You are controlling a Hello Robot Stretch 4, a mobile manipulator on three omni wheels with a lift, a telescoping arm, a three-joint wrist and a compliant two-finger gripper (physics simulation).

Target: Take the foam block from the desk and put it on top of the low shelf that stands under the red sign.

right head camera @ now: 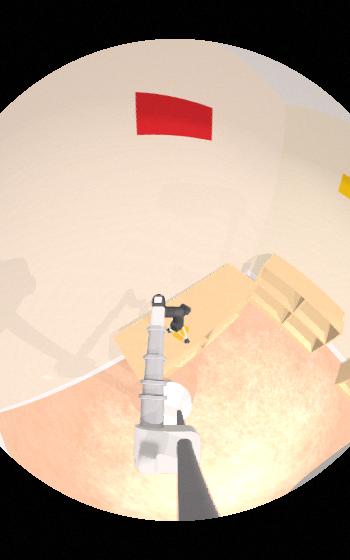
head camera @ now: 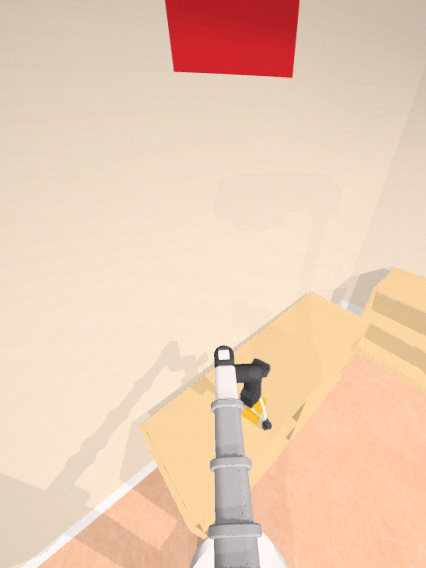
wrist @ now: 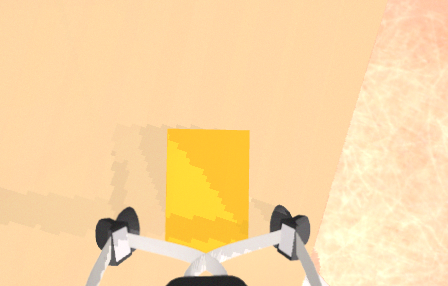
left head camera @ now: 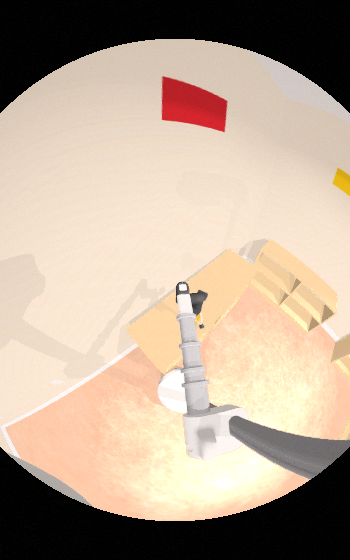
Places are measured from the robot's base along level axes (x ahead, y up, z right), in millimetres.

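Pixels of known places: gripper, between the fingertips: (right head camera: 177, 336) (head camera: 250, 417) (wrist: 205, 223); robot's base, origin of its link: (right head camera: 167, 401) (left head camera: 180, 388).
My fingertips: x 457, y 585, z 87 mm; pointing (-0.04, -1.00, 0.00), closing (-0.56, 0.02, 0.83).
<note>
Ahead of a thing's pixels: the offset from my fingertips to its middle. "spot": to the spot under its first point. Level surfaces: height alone.
The yellow foam block @[dx +28, dy +20, dz +20 mm] (head camera: 250, 416) (left head camera: 198, 319) (right head camera: 181, 332) (wrist: 207, 180) lies flat on top of the low shelf @[dy -2 mm] (head camera: 280, 350) (left head camera: 225, 285) (right head camera: 220, 295) (wrist: 225, 60). The red sign @[dx +398, dy +1138, dz +11 mm] (head camera: 232, 40) (left head camera: 194, 104) (right head camera: 174, 116) is on the wall above that shelf. My gripper (right head camera: 178, 335) (wrist: 205, 223) is open around the near part of the block. In the wrist view a gap shows between each fingertip and the block's sides. In the head view the arm hides one finger and part of the block.
A shelf unit with open compartments @[spot: dx +242, dy -2, dz +1307 mm] (left head camera: 303, 281) (right head camera: 307, 292) stands right of the low shelf, near its right end. A yellow sign (left head camera: 344, 182) (right head camera: 345, 186) is on the wall at the right. The low shelf's long edge shows right of my fingers in the wrist view, with floor beyond.
</note>
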